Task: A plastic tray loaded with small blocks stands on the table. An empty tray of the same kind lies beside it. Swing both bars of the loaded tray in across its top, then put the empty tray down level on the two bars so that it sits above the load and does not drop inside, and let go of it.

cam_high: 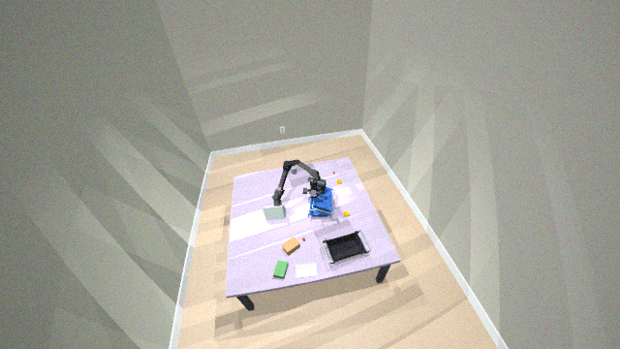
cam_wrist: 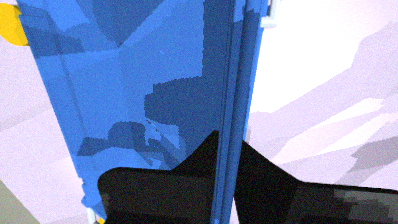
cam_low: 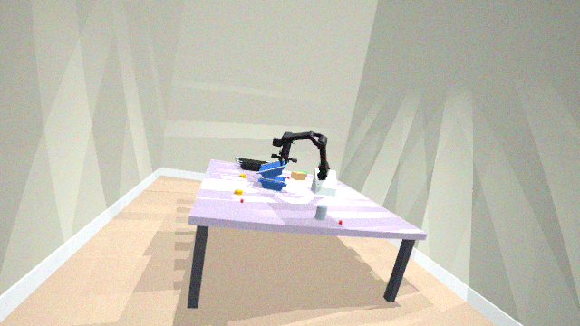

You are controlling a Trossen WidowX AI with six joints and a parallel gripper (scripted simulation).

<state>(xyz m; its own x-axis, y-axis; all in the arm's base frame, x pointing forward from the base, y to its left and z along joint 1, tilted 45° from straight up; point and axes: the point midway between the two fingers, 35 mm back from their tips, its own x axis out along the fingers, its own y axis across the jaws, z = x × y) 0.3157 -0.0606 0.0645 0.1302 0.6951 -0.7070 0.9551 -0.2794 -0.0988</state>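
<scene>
My gripper tip is 7 cm short of the blue tray and 2 cm to the left of it. Round my gripper tip: white slab (57 cm to the right, 20 cm behind, 13 cm below); orange block (36 cm to the right, 27 cm behind, 10 cm below); grey cylinder (53 cm to the left, 10 cm below, 10 cm behind).
</scene>
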